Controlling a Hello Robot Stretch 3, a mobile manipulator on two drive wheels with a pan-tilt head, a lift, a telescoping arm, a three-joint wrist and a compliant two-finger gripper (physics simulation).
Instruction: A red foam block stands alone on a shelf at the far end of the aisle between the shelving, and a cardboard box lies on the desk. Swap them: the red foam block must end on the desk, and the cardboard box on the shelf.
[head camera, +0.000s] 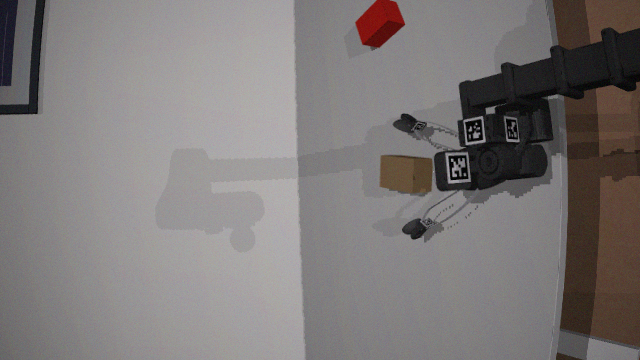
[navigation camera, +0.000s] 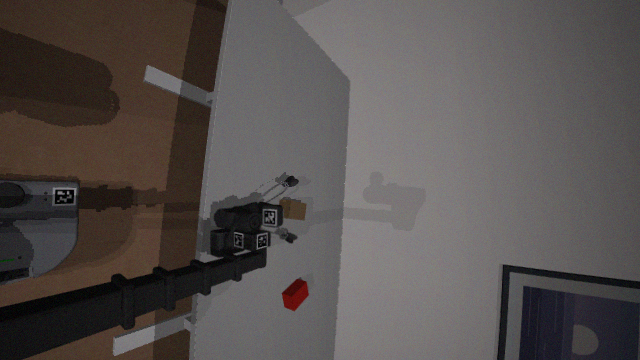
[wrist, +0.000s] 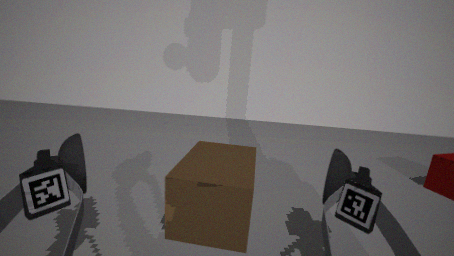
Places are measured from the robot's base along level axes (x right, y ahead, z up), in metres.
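Pixels of known places: gripper, between the fingertips: (head camera: 402, 177) (navigation camera: 295, 209) (wrist: 209, 162); robot's base, origin of its link: (navigation camera: 7, 194).
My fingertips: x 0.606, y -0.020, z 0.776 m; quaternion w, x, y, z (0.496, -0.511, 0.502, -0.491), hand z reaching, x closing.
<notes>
Ahead of a thing's pixels: the offset from my fingertips to its top centre. Level surfaces: height alone.
The brown cardboard box @(dz -0.006, dx +0.023, dy -0.008 m) (head camera: 398, 173) (navigation camera: 295, 209) (wrist: 210, 200) lies on the grey desk @(dz -0.056 m) (head camera: 400, 305) (navigation camera: 275, 100) (wrist: 30, 132). My gripper (head camera: 412, 176) (navigation camera: 289, 209) (wrist: 209, 162) is wide open, with its fingers on either side of the box. There is a gap between each finger and the box. The palm is close to the near face of the box in the head view. The red foam block @(dz -0.011, dx +0.056, dy -0.318 m) (head camera: 380, 23) (navigation camera: 295, 295) (wrist: 442, 175) is also on the desk, turned at an angle, to the right of the gripper in the wrist view. The shelf does not show.
A pale wall (head camera: 225, 290) (navigation camera: 450, 125) (wrist: 310, 65) rises behind the desk. A dark-framed picture (head camera: 34, 75) (navigation camera: 506, 300) hangs on it. White desk legs (navigation camera: 170, 82) stand over the brown floor @(dz -0.776 m) (navigation camera: 135, 150). My arm (head camera: 535, 75) (navigation camera: 145, 295) reaches over the desk's front edge.
</notes>
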